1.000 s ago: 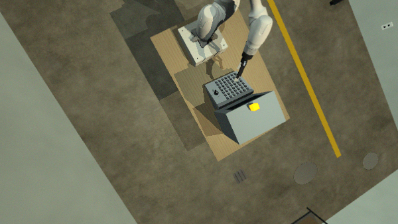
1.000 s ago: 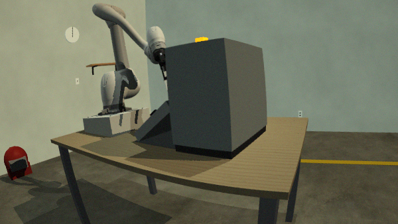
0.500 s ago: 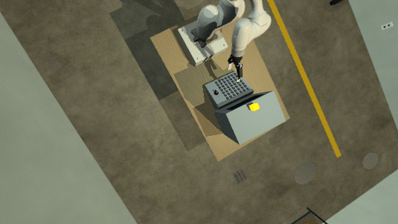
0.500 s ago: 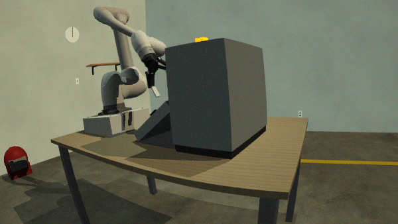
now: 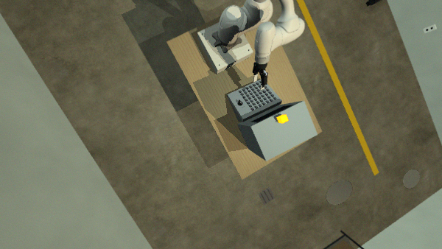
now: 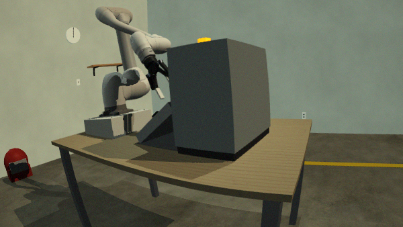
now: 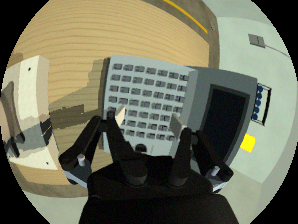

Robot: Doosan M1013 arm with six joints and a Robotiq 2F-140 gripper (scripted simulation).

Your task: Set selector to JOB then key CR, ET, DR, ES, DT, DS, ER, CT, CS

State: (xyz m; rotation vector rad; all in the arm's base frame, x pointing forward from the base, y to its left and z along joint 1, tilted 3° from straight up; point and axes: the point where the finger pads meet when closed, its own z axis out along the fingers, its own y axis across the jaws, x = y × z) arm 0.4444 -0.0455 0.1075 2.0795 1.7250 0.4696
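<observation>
Now: hand 5 cm short of the key, 2 cm to the right of it and 13 cm above it. From my hand the other things lie so: sloped keypad (9 cm ahead, 7 cm to the right, 15 cm below); then black selector knob (5 cm ahead, 17 cm to the right, 10 cm below).
</observation>
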